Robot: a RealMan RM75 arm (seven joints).
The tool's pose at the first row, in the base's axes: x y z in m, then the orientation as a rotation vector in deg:
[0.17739 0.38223 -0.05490 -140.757 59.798 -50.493]
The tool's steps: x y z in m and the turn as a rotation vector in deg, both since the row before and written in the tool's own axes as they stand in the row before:
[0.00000 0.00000 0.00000 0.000 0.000 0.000]
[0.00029 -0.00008 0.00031 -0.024 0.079 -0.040]
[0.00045 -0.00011 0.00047 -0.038 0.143 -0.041]
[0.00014 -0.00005 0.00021 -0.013 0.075 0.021]
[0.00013 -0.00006 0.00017 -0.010 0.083 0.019]
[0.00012 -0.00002 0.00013 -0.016 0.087 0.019]
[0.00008 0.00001 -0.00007 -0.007 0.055 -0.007]
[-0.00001 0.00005 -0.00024 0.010 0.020 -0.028]
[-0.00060 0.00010 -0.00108 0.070 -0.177 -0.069]
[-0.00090 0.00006 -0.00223 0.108 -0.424 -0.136]
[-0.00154 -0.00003 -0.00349 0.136 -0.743 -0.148]
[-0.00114 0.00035 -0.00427 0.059 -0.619 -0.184]
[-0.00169 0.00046 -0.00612 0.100 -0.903 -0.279]
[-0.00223 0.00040 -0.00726 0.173 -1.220 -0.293]
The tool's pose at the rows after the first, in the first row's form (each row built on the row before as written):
[0.17739 0.38223 -0.05490 -140.757 59.798 -50.493]
[0.17779 0.38209 -0.05497 -140.791 59.796 -50.602]
[0.17840 0.38186 -0.05508 -140.824 59.824 -50.791]
[0.17864 0.38180 -0.05515 -140.805 59.882 -50.879]
[0.17885 0.38175 -0.05519 -140.783 59.939 -50.979]
[0.17901 0.38168 -0.05523 -140.765 60.001 -51.083]
[0.17900 0.38161 -0.05515 -140.765 60.016 -51.156]
[0.17881 0.38157 -0.05500 -140.774 59.984 -51.194]
[0.17773 0.38189 -0.05449 -140.802 59.797 -51.004]
[0.17575 0.38239 -0.05322 -140.896 59.424 -50.520]
[0.17265 0.38333 -0.05121 -141.033 58.909 -49.629]
[0.16907 0.38362 -0.04861 -141.231 58.447 -48.889]
[0.16395 0.38405 -0.04485 -141.508 57.750 -47.818]
[0.15786 0.38472 -0.04035 -141.777 56.879 -46.357]

